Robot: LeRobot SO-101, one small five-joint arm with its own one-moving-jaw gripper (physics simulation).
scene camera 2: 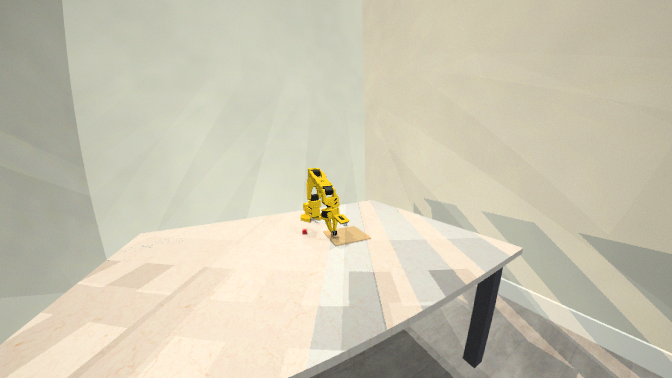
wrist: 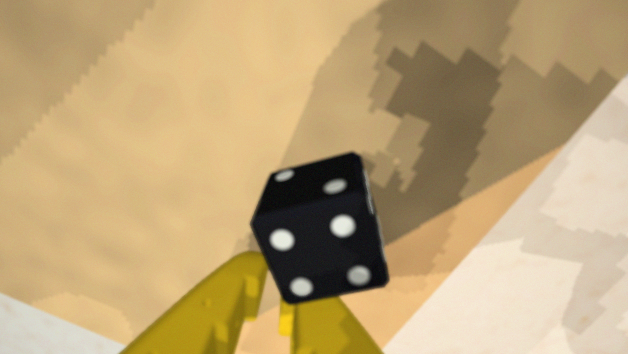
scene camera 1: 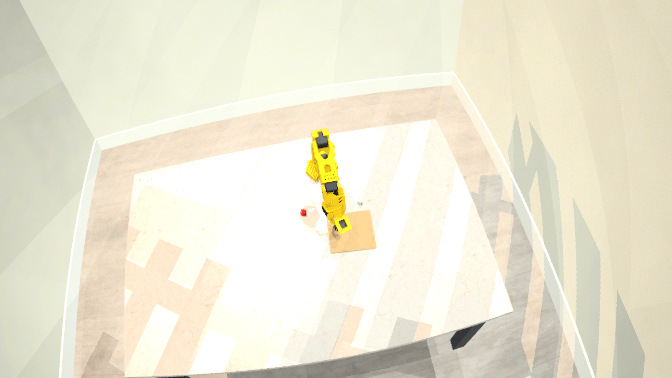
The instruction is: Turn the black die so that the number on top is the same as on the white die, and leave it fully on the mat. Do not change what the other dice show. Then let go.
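Frame: origin at the arm's base, x back, y right, z up, level; millimetres.
Seen in the pictures: hand, tool point: (scene camera 2: 333, 232) (wrist: 264, 278); arm's base, link origin: (scene camera 2: 313, 219).
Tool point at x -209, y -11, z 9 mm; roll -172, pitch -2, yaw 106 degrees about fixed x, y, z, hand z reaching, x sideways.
Pixels of each thing's top centre, then the offset from my tool point to it. Level surfaces: height alone.
- black die, top centre: (wrist: 320, 258) (scene camera 1: 336, 226) (scene camera 2: 334, 230) dx -17, dy +4, dz +12 mm
- tan mat, top centre: (scene camera 1: 351, 231) (scene camera 2: 346, 234) dx -34, dy -36, dz -5 mm
- white die, top centre: (scene camera 1: 360, 200) dx +66, dy -88, dz +8 mm
- red die, top centre: (scene camera 1: 303, 211) (scene camera 2: 304, 229) dx +63, dy +98, dz +8 mm
- table, surface height: dz -9 mm
The black die (scene camera 1: 335, 228) (scene camera 2: 334, 233) (wrist: 320, 230) is at the left part of the tan mat (scene camera 1: 357, 240) (scene camera 2: 354, 236) (wrist: 175, 125). In the wrist view its large face towards the camera shows four pips, and the narrower face beyond shows two. My gripper (wrist: 274, 292) is shut with nothing between its jaws. The die covers part of the jaw tips in that view, so I cannot tell whether they touch it. The white die (scene camera 1: 359, 203) lies on the table behind the mat; its pips are too small to read.
A red die (scene camera 1: 303, 212) (scene camera 2: 304, 231) stands on the table (scene camera 1: 280, 280) (scene camera 2: 250, 300) to the left of the mat. The yellow arm (scene camera 1: 328, 175) (scene camera 2: 327, 192) reaches forward from the back of the table. Striped light and shadow cross the table and mat.
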